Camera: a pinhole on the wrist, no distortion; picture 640 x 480 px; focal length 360.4 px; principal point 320.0 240.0 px. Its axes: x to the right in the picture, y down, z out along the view. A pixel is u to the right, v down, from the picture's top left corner.
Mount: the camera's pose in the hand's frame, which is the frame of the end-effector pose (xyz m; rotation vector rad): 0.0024 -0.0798 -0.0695 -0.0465 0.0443 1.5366
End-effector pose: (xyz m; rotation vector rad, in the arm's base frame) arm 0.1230 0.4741 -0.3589 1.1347 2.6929 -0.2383
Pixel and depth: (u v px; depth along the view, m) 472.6 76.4 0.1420
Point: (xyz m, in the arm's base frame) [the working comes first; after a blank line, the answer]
In the camera's frame: 0.0601 -0.0645 0.1420

0.0751 0.4961 -0.4419
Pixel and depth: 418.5 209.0 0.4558
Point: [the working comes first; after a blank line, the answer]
In the camera's frame: 0.1246 -0.0392 0.4558

0.1909 0.4671 -0.7403
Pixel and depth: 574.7 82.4 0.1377
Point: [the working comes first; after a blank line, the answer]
In the camera's frame: 0.0973 -0.0602 0.1377

0.1029 0.5211 -0.4374
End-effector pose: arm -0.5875 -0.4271 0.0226 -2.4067 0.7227 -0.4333
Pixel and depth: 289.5 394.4 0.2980
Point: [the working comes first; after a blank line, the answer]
In the camera's frame: -0.0252 0.1277 0.2980

-0.5521 -0.1960 -0.1214
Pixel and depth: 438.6 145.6 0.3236
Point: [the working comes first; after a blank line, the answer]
In the camera's frame: 0.1065 -0.0848 0.3236

-0.4200 -0.4005 -0.1836
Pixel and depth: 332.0 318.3 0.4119
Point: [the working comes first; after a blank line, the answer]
In the camera's frame: 0.0137 0.0895 0.4119

-0.4876 -0.2003 -0.2298
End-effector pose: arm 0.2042 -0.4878 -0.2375 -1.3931 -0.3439 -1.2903
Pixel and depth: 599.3 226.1 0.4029
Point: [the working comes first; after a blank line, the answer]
In the camera's frame: 0.3122 -0.0155 0.4029

0.5706 -0.3158 -0.2659
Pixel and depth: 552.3 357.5 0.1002
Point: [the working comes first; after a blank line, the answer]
In the camera's frame: 0.0646 0.0327 0.1002

0.2005 -0.4501 -0.2494
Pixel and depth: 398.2 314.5 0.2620
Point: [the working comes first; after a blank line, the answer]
In the camera's frame: 0.0568 0.0542 0.2620

0.2733 -0.3055 -0.2276
